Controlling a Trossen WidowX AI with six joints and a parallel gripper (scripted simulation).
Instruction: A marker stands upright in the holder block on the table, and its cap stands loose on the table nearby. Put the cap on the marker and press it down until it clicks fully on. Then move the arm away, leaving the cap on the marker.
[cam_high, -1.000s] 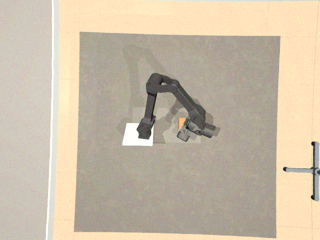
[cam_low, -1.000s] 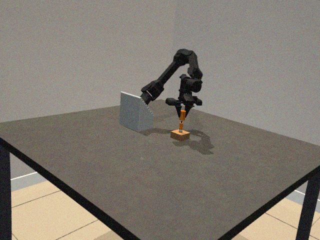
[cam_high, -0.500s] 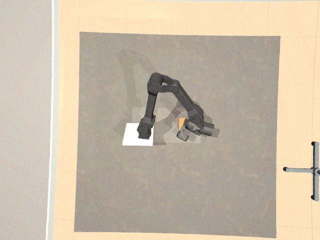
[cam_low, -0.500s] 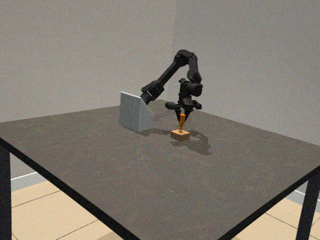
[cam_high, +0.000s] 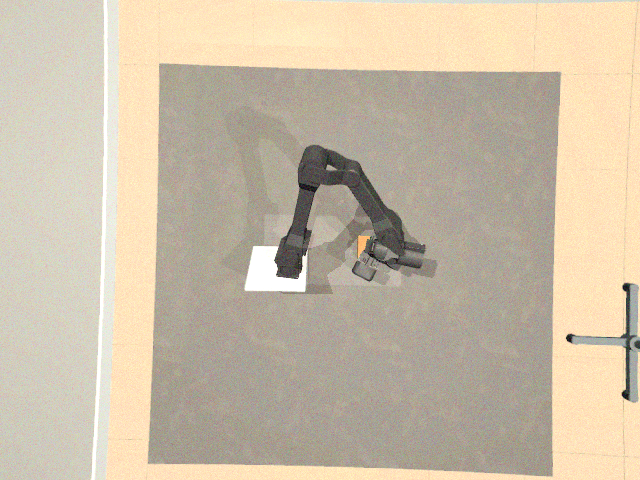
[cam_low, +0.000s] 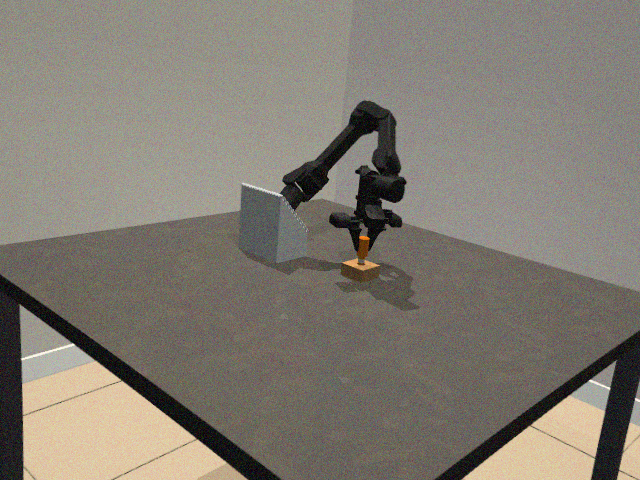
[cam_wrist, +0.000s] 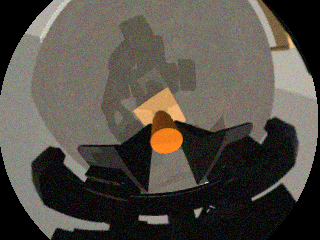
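Now: the orange cap 1 cm above my gripper tip.
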